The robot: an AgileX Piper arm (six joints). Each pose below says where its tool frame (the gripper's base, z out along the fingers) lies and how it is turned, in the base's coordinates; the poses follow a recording.
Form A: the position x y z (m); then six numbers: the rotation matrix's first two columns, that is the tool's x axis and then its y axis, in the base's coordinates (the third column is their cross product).
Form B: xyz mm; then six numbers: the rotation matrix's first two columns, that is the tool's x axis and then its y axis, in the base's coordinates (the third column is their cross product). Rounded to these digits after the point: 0 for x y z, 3 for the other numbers.
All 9 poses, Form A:
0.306 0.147 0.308 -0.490 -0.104 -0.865 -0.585 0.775 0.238
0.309 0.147 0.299 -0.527 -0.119 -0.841 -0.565 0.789 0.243
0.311 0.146 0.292 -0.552 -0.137 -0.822 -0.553 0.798 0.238
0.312 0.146 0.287 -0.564 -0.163 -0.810 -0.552 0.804 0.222
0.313 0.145 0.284 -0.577 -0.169 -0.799 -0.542 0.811 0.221
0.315 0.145 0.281 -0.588 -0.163 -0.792 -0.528 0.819 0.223
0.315 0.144 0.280 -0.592 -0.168 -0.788 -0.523 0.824 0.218
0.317 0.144 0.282 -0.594 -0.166 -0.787 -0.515 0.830 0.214
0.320 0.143 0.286 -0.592 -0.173 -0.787 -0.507 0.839 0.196
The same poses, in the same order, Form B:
306 147 308 -0.490 -0.104 -0.865 -0.585 0.775 0.238
309 147 299 -0.527 -0.119 -0.841 -0.565 0.789 0.243
311 146 292 -0.552 -0.137 -0.822 -0.553 0.798 0.238
312 146 287 -0.564 -0.163 -0.810 -0.552 0.804 0.222
313 145 284 -0.577 -0.169 -0.799 -0.542 0.811 0.221
315 145 281 -0.588 -0.163 -0.792 -0.528 0.819 0.223
315 144 280 -0.592 -0.168 -0.788 -0.523 0.824 0.218
317 144 282 -0.594 -0.166 -0.787 -0.515 0.830 0.214
320 143 286 -0.592 -0.173 -0.787 -0.507 0.839 0.196

